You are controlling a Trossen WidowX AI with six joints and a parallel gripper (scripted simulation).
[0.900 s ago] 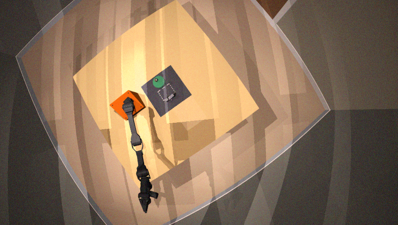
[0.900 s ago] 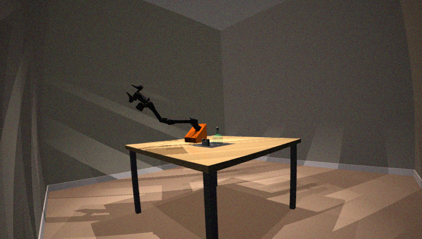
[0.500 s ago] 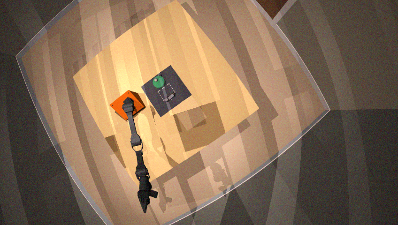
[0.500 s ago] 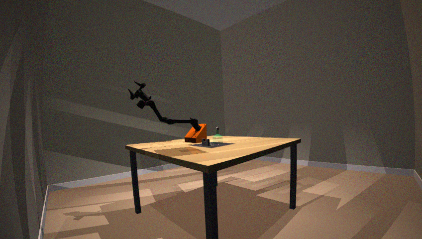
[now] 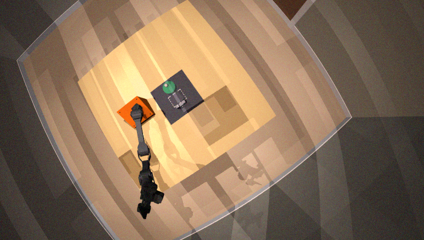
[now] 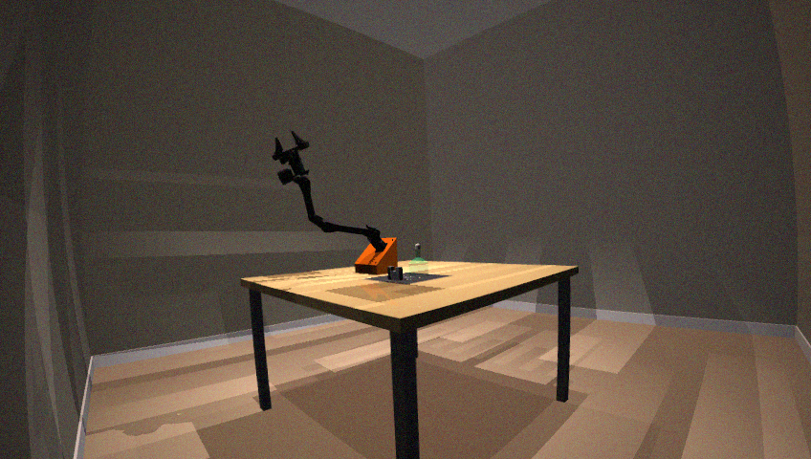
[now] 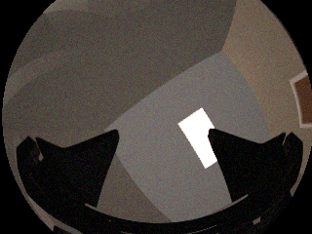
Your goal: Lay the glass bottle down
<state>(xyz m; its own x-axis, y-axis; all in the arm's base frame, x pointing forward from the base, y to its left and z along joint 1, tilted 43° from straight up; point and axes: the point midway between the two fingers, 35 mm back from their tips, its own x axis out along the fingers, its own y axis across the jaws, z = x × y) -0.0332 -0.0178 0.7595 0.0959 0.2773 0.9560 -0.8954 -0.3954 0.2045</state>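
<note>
Now: gripper tip 370 mm short of the green glass bottle, 510 mm to the right of it and 620 mm above it. Round my gripper tip: dark grey mat 370 mm ahead, 440 mm to the left, 710 mm below.
</note>
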